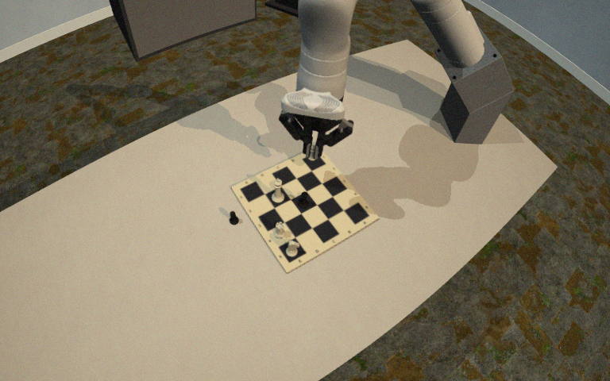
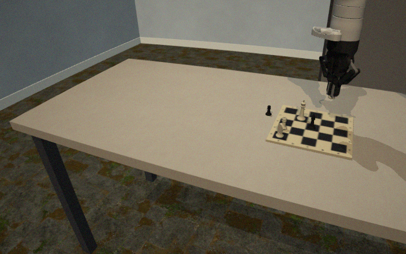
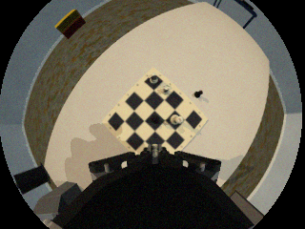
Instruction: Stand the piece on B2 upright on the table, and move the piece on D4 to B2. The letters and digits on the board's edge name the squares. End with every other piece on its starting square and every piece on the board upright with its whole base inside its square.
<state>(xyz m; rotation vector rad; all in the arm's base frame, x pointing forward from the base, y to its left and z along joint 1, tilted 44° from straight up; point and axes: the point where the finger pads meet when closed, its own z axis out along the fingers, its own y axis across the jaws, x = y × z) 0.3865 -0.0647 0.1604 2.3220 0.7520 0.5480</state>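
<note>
Now: hand 40 mm short of the chessboard, 20 mm to the right of it and 110 mm above it. The rest, counted from my hand: white king 70 mm ahead, 30 mm to the right, 80 mm below; then white pawn 10 mm below; then black pawn 160 mm ahead, 60 mm to the right, 100 mm below.
</note>
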